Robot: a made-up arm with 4 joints.
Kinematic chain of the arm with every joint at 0, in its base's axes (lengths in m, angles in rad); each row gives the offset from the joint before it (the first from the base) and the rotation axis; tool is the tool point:
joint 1: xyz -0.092 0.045 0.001 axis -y
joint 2: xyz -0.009 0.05 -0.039 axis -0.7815 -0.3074 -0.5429
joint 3: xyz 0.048 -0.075 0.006 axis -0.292 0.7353 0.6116
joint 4: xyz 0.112 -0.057 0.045 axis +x
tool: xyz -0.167 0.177 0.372
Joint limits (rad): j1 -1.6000..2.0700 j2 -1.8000..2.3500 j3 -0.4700..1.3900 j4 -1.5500..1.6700
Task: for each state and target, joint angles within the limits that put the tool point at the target. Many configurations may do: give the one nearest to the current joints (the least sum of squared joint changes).
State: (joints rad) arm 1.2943 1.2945 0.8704 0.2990
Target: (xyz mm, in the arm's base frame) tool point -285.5 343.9 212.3
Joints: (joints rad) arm 1.1290 0.4204 0.7337 -0.0922
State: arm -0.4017 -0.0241 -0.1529 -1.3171
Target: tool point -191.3 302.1 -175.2
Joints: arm -0.1776 0.2200 0.3097 -1.5126
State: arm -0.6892 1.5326 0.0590 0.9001
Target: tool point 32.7 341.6 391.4
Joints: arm -0.6763 1.1140 0.0670 0.6780
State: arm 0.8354 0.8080 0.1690 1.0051
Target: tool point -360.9 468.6 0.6
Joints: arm 1.0126 1.3216 -0.1391 0.4464
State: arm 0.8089 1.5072 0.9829 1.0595
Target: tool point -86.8 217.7 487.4
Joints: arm 0.4100 1.5223 1.1243 1.0721
